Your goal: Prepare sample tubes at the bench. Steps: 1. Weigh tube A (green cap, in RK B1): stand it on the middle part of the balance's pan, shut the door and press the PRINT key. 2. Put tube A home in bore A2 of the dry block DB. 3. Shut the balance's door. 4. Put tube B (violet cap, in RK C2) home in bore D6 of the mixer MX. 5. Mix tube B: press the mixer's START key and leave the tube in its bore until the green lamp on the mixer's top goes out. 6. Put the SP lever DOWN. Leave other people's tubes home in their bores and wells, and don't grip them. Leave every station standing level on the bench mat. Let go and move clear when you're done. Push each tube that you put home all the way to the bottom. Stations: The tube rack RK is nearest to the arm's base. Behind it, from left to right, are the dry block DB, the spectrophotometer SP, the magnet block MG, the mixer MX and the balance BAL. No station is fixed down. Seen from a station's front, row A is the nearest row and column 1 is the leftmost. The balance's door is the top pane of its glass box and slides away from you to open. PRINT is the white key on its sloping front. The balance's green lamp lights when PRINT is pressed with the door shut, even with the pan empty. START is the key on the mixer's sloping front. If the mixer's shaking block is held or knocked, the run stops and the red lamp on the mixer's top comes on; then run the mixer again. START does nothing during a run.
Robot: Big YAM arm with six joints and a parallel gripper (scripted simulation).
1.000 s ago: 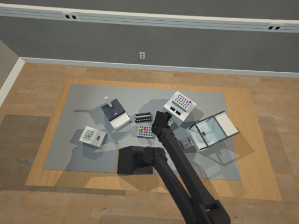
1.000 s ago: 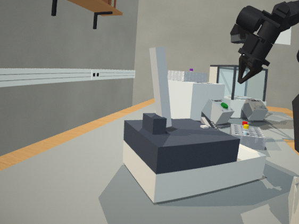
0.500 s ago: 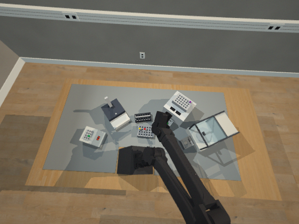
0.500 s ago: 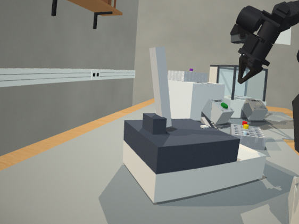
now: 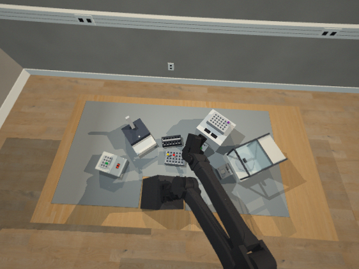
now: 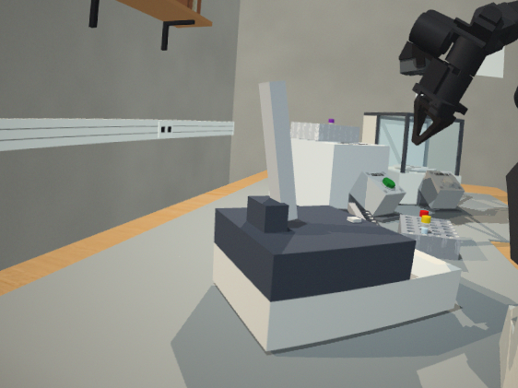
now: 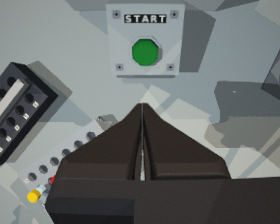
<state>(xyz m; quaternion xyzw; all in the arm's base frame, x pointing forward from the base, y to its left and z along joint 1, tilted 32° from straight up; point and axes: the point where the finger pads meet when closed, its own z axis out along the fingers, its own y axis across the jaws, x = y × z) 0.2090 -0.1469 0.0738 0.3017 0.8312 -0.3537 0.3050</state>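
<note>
The green start key is 4 cm ahead of my hand, 4 cm to the right of it and 9 cm below it. From my hand the other things lie so: print key (12 cm behind, 15 cm to the right, 9 cm below); rack RK (12 cm to the left, 14 cm below); magnet block (12 cm ahead, 13 cm to the left, 13 cm below).
</note>
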